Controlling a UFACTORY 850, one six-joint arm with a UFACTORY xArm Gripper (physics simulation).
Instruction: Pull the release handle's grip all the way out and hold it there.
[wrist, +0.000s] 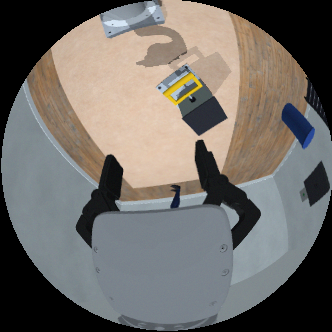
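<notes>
The release handle's yellow rectangular grip (175, 86) is in the upper middle of the wrist view, slanted across its unit. The unit has a grey-green body (204, 93), a dark end face (205, 116) and a bright metal plate at its far end. How far the grip is pulled out, I cannot tell from this angle. My gripper (154, 154) is wide open and empty. In the view, its fingers lie below the unit, with the right fingertip nearest the dark end face. The grip is apart from both fingers.
A metal base plate (111, 28) is at the top, with shadows below it. The pale table top (100, 100) has wooden sides (260, 85). Beyond the right side are a blue cylinder (296, 124) and a dark box (316, 184). A dark blue shape (175, 199) shows beyond the near edge.
</notes>
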